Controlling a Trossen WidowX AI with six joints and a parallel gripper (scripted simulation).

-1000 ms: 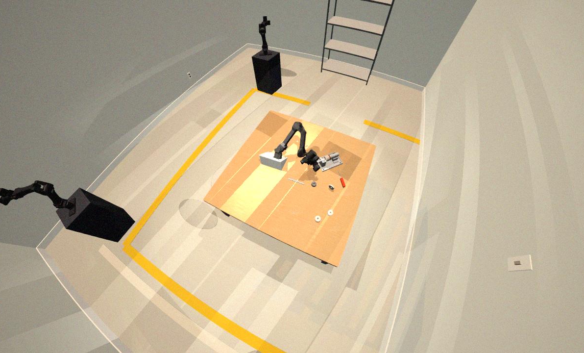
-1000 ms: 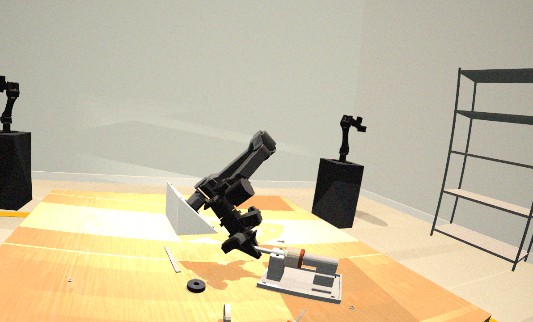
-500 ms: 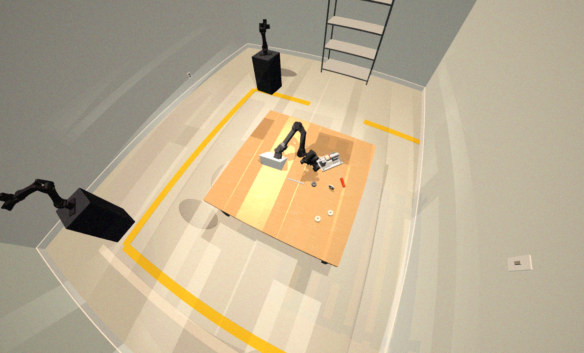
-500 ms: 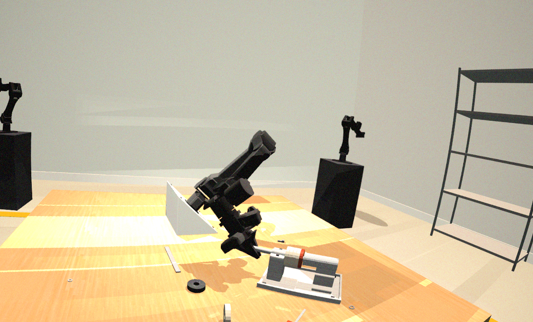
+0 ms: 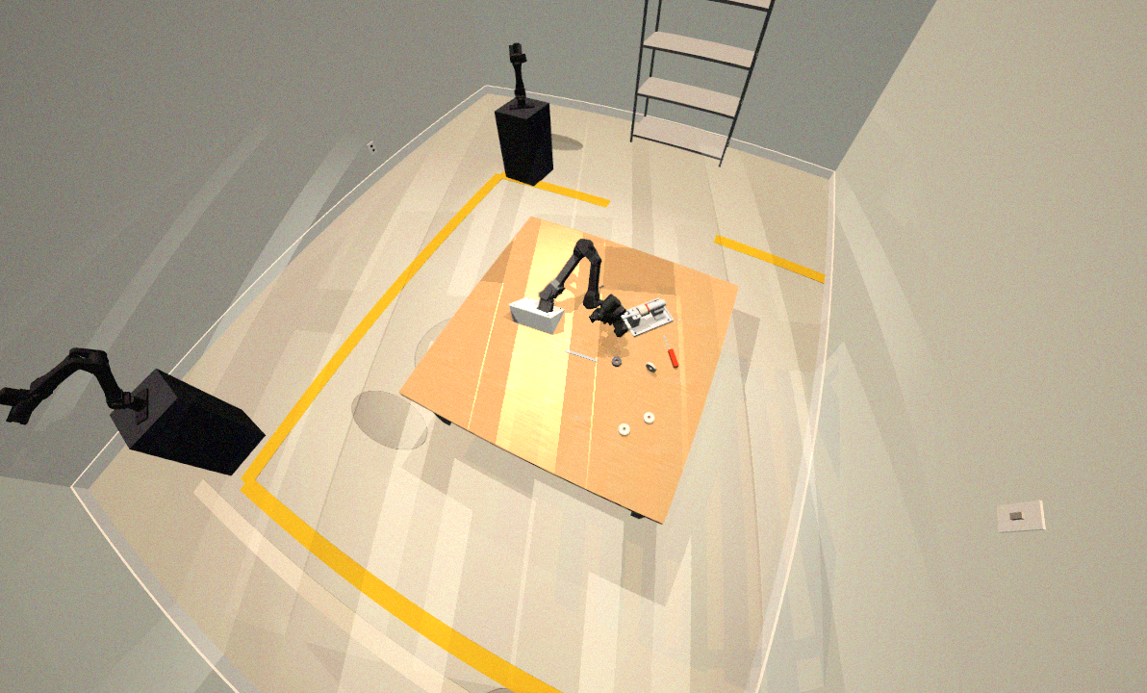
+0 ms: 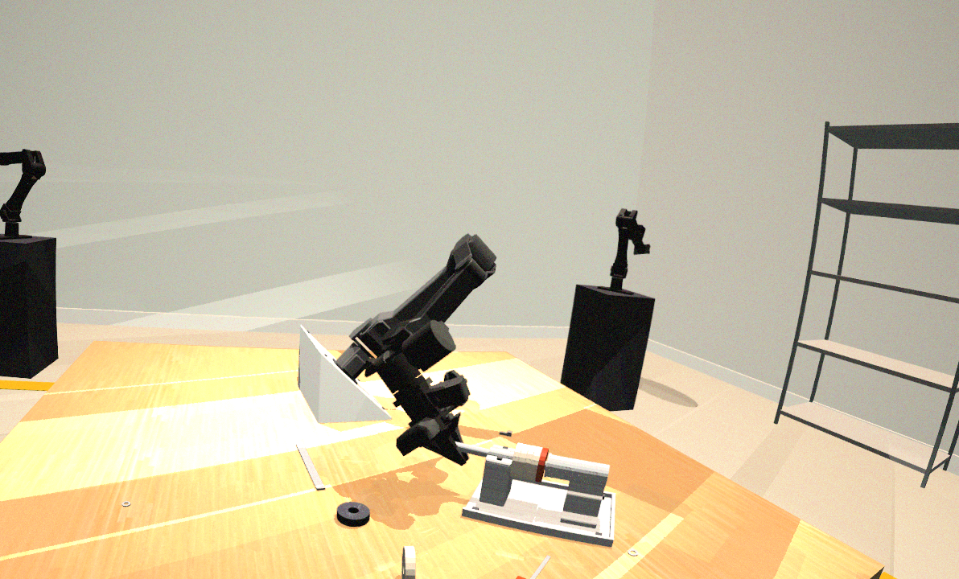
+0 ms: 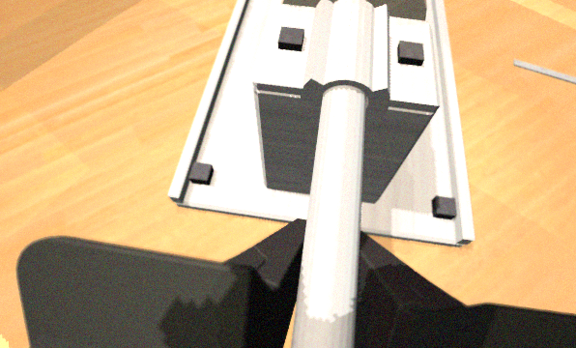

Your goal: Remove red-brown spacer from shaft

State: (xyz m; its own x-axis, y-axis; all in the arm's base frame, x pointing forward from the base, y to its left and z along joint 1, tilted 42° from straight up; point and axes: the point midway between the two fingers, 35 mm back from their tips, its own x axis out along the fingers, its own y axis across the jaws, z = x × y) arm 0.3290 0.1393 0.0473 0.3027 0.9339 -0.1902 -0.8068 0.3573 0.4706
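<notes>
Now: the grey shaft 3 cm ahead of my gripper tip, 4 cm to the left of it and 2 cm above it. Also, from my gripper tip: red-brown spacer: 7 cm ahead, 10 cm to the left, 2 cm above; white ring: 22 cm ahead, 14 cm to the right, 3 cm below; black ring: 6 cm ahead, 19 cm to the right, 5 cm below.
</notes>
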